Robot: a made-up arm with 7 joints.
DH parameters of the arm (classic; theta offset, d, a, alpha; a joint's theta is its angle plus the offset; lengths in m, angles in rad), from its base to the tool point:
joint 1: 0 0.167 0 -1.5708
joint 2: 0 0 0 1.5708
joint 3: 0 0.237 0.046 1.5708
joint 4: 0 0 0.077 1.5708
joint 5: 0 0.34 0 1.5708
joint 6: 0 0 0.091 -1.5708
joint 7: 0 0.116 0 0
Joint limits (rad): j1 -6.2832..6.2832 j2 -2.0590..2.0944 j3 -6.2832..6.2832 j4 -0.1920..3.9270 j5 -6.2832..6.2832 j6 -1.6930..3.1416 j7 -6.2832..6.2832
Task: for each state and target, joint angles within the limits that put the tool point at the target. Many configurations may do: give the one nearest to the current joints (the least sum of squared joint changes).
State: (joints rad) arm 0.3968 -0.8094 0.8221 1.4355 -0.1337 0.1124 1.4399
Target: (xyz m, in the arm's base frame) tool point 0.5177 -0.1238 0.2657
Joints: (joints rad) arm -0.3341 0.0464 0.0943 1.0643 -0.0564 0.2686 1.4399
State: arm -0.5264 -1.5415 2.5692 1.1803 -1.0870 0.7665 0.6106
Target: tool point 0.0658 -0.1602 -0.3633
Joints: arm -0.2218 -2.0590 3.3849 1.2446 -1.0779 0.5606 0.6106
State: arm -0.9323 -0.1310 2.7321 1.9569 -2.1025 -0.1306 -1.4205
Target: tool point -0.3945 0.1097 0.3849
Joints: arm -0.5417 0.1251 3.1377 1.4164 -2.2461 -0.6407 -1.4205
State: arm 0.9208 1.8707 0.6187 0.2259 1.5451 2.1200 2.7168
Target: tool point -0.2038 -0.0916 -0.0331
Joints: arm 1.2539 1.8610 0.0890 0.3405 1.6108 2.0099 2.7168
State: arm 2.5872 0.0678 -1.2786 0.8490 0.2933 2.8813 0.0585
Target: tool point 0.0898 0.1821 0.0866
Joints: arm 2.3483 0.3579 -1.3113 0.7086 0.2654 2.3367 0.0585
